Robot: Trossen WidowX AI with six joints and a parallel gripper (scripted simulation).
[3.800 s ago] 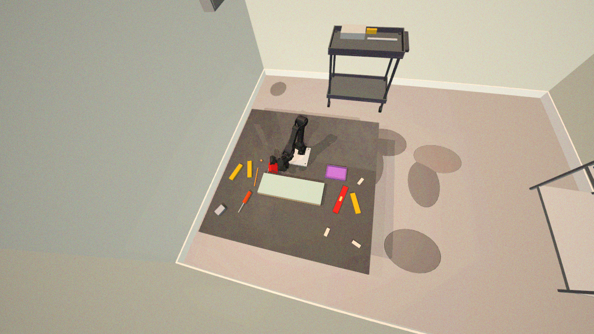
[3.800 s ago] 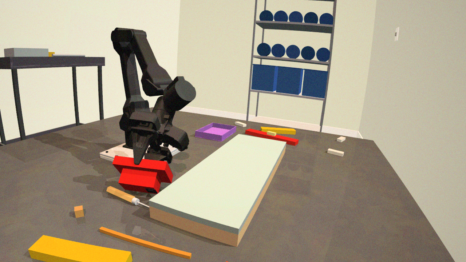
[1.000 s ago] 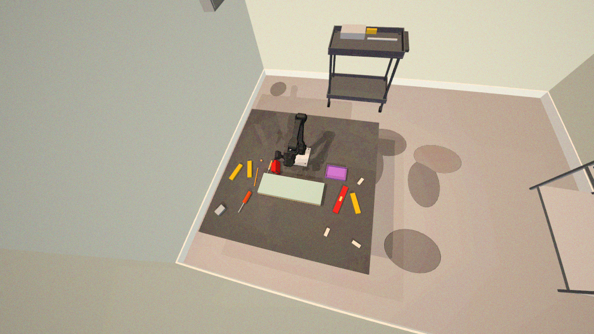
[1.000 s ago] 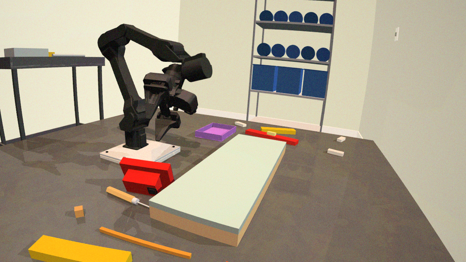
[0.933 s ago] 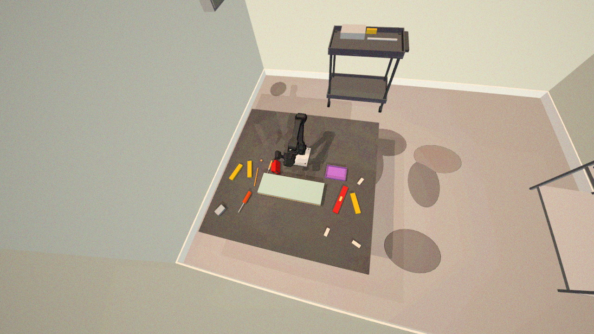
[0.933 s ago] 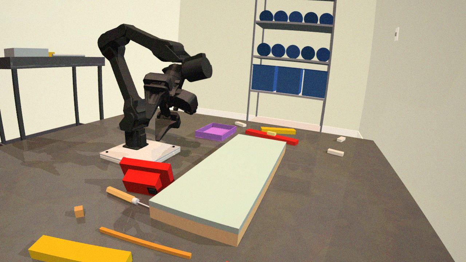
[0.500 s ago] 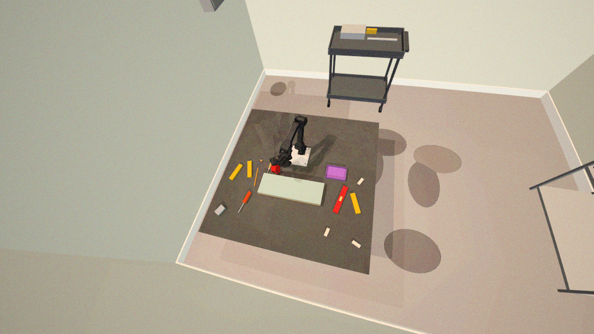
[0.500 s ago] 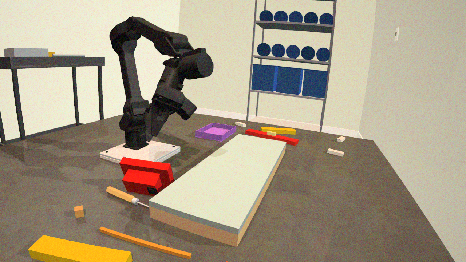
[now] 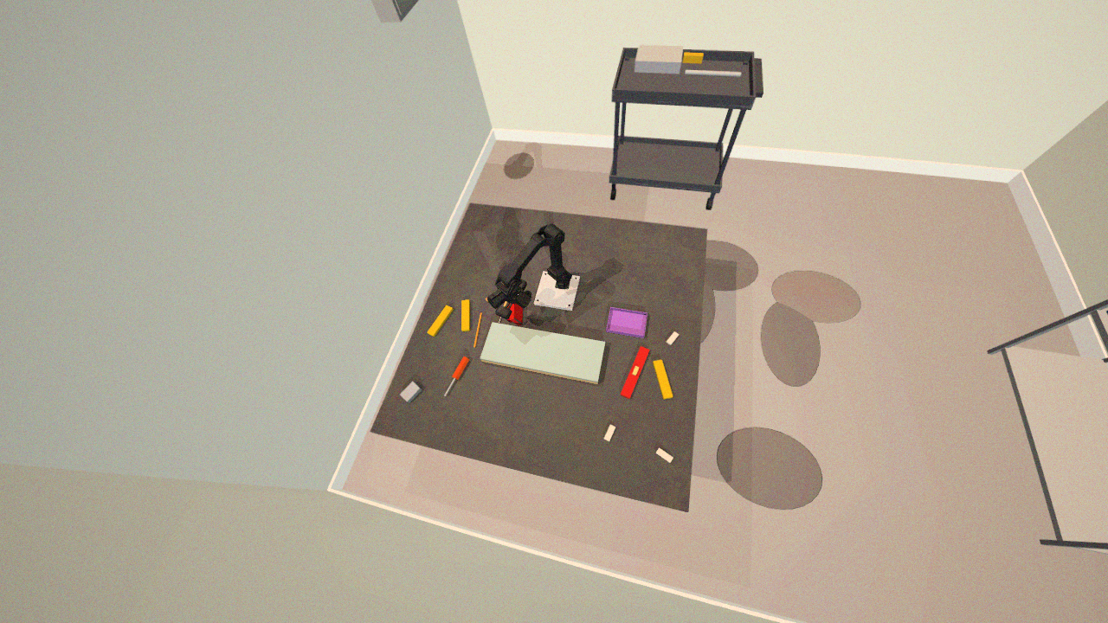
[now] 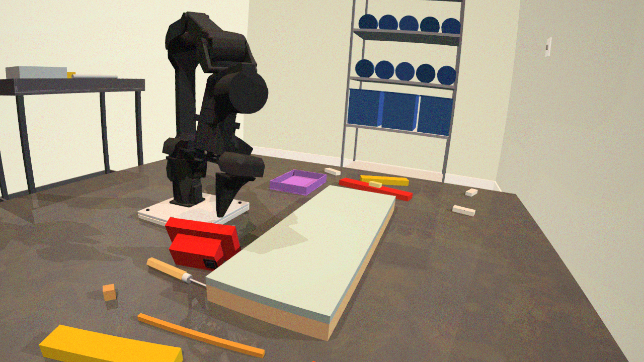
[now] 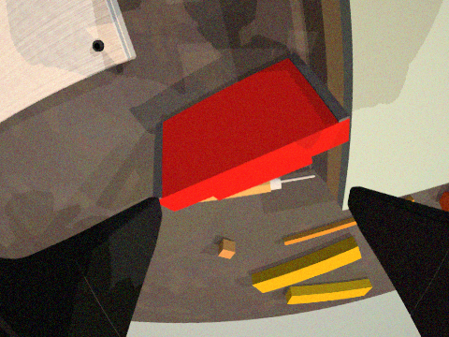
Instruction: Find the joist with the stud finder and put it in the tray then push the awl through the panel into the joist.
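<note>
The red stud finder is 20 mm ahead of my gripper tip, 20 mm to the right of it and 70 mm below it. From my gripper tip the other things lie so: awl 60 mm to the right, 90 mm below; then small orange cube 60 mm behind, 150 mm to the right, 90 mm below; then square indicator light 30 mm ahead, 30 mm to the right, 80 mm below.
</note>
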